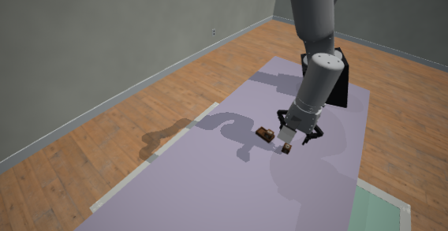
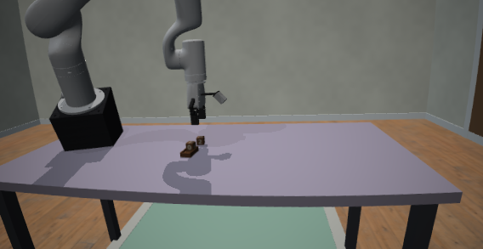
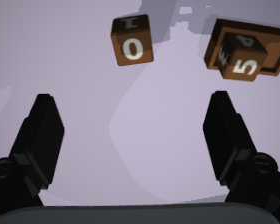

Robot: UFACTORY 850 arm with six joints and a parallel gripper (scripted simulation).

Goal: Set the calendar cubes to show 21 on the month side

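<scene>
Right now the brown cube is 9 cm below my hand. Also, from my hand: digit cube 8 cm to the right, 8 cm below, 3 cm behind; brown tray 10 cm to the right, 10 cm below, 4 cm behind.
</scene>
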